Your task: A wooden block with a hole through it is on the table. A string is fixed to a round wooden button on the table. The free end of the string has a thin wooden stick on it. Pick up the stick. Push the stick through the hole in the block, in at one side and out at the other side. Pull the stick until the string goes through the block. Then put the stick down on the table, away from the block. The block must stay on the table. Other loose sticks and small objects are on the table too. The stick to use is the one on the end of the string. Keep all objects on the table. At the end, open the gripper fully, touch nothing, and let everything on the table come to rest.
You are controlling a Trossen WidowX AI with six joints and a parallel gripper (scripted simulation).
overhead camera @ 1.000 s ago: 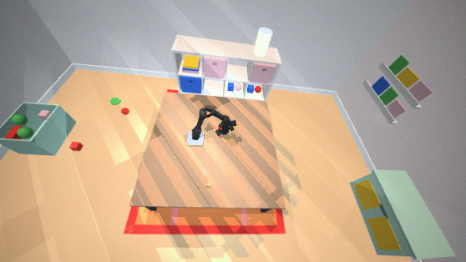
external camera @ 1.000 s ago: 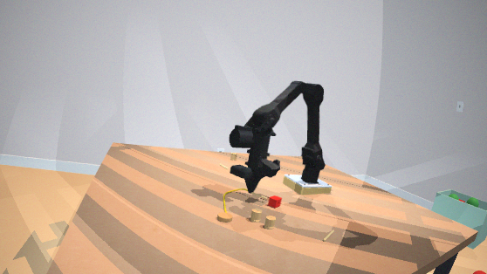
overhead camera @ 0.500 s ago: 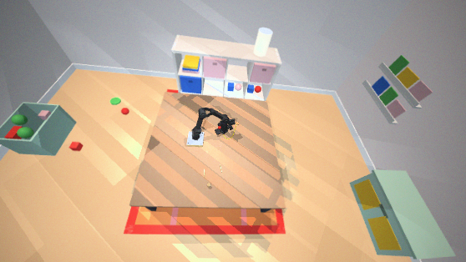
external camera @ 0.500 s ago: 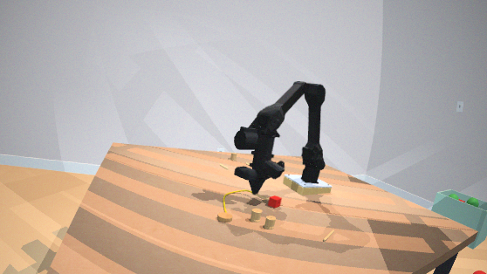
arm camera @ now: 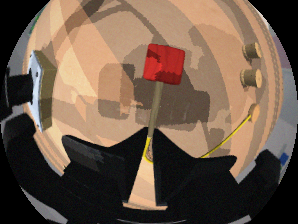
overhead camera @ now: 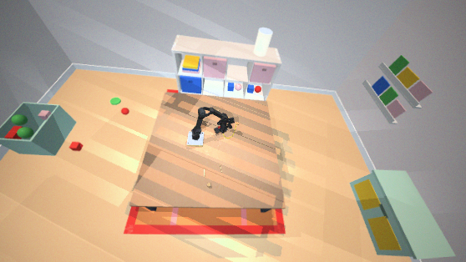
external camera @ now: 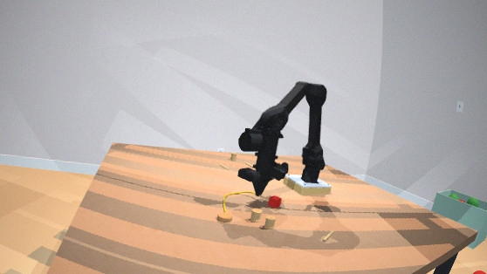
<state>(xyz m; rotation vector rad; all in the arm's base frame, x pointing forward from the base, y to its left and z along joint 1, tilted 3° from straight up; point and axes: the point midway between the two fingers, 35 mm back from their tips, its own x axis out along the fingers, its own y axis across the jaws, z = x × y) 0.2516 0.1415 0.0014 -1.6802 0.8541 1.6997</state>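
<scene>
Now: the block 40 mm behind my gripper tip and 50 mm to the left of it. The rest, counted from my gripper tip: round wooden button: 130 mm ahead, 170 mm to the left, 10 mm below.
</scene>
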